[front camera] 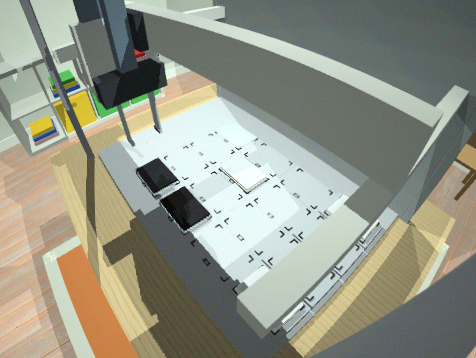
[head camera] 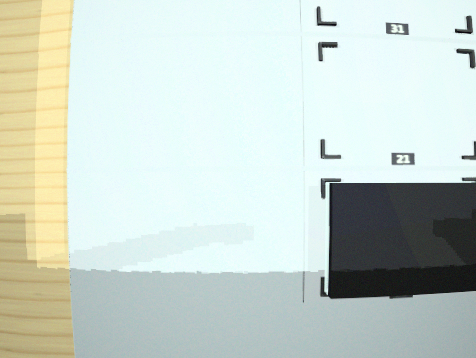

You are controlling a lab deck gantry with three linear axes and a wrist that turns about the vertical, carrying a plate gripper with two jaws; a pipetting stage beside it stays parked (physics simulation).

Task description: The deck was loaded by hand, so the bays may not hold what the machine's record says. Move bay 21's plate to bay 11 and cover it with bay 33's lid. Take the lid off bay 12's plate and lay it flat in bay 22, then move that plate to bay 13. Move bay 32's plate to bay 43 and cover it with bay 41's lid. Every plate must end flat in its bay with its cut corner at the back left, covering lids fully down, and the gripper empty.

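Frame: origin at the robot's base, x left, y back, z up, level; millimetres.
Seen in the pictures: gripper, between the fingertips: (front camera: 145, 136); robot's base, origin of its link: (front camera: 136, 172) (head camera: 324, 291).
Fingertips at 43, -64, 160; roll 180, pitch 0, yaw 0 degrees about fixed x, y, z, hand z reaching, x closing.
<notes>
Pixels of each thing's top centre, then the offset from my fingertips to it, as dx, dy, dz. "pt": a spot on its surface instead. Level surfaces: height alone.
- cream plate, centre of its top: (front camera: 243, 170) +214, -164, -146
- thin pale lid, centre of its top: (front camera: 235, 133) +321, +0, -152
- deck, height of its surface: dz -160
- white piece, a spot on its surface: (front camera: 256, 276) pt +11, -440, -131
A black-topped plate (front camera: 157, 175) (head camera: 400, 235) with a thin pale edge sits flat in bay 11. Another black-topped plate (front camera: 185, 207) sits in bay 12. A cream plate (front camera: 245, 172) with a pale top lies in bay 32. A thin pale lid (front camera: 237, 134) lies flat in bay 41. Bay 21 has no plate in it in the head view. No lid shows in bays 22 or 33 in the front view. My gripper (front camera: 145, 137) is open and empty, its jaws down, left of the bay 11 plate and above the deck. Cut corners are too small to tell.
The deck (front camera: 112, 157) (head camera: 185, 125) has a wooden surround (front camera: 75, 165) (head camera: 52, 125). A pale beam (front camera: 305, 262) crosses over its right part and hides bays there; part of a white piece (front camera: 256, 276) shows at its left end. A thin grey post (front camera: 65, 95) stands at the left.
</notes>
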